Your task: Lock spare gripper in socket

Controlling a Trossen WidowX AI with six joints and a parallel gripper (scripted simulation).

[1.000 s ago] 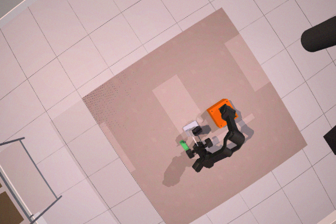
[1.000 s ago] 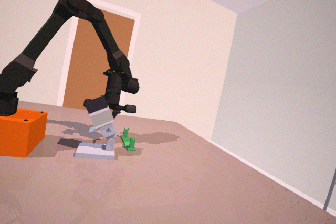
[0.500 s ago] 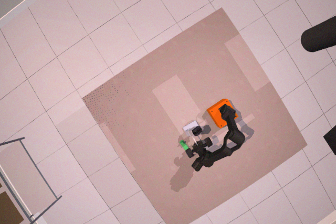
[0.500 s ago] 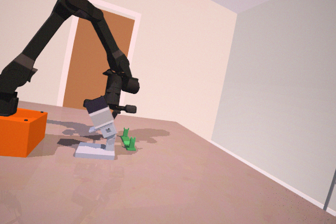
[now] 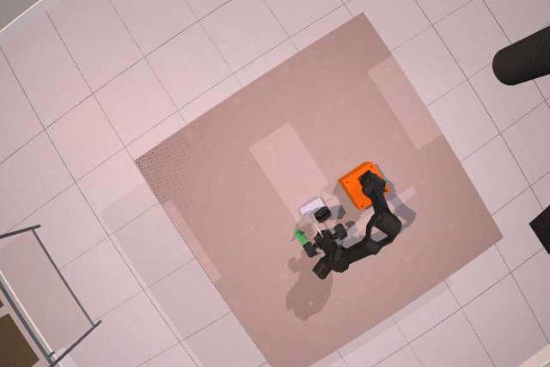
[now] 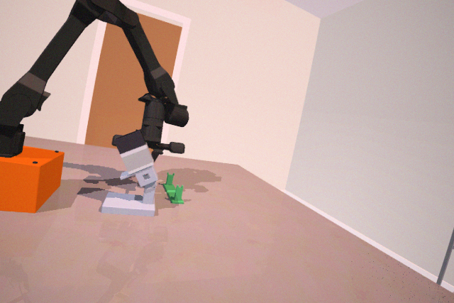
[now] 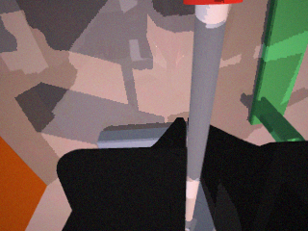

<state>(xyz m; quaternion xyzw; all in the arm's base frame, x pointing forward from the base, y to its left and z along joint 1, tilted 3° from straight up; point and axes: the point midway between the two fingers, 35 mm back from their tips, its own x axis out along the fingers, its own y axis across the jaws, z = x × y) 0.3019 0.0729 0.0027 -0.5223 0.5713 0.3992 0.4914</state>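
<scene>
My gripper tip is now 30 mm past the grey mount and 80 mm to the left of it. From my gripper tip the other things lie so: green cradle 90 mm ahead, 10 mm to the left, 30 mm below; spare gripper 40 mm behind, 80 mm to the right, 70 mm above.
</scene>
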